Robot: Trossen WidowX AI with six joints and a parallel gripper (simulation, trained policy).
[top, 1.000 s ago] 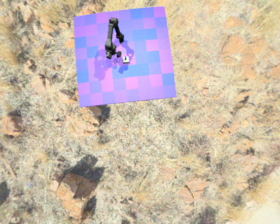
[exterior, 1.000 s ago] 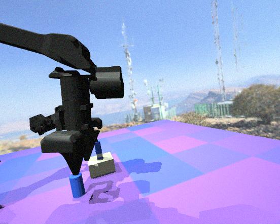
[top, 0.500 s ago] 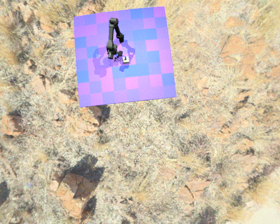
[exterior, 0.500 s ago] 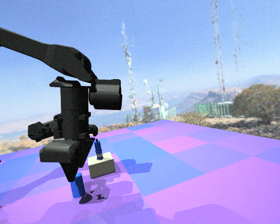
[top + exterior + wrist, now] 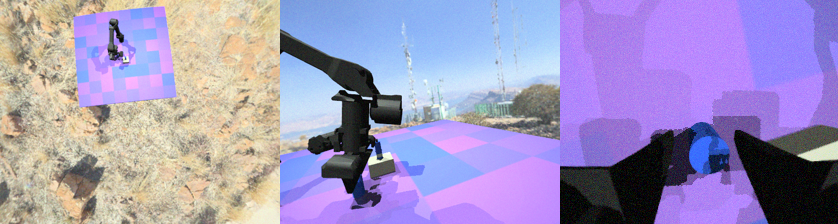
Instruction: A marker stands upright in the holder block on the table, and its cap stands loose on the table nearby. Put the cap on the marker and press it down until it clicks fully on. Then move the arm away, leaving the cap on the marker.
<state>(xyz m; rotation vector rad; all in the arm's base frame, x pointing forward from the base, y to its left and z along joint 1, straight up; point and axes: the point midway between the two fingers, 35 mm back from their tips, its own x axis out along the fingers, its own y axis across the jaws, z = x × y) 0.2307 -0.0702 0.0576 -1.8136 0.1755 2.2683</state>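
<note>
Right now the cream holder block is 10 cm to the left of my gripper tip, 7 cm ahead of it and 1 cm below it. The rest, counted from my gripper tip: blue cap (1 cm ahead).
</note>
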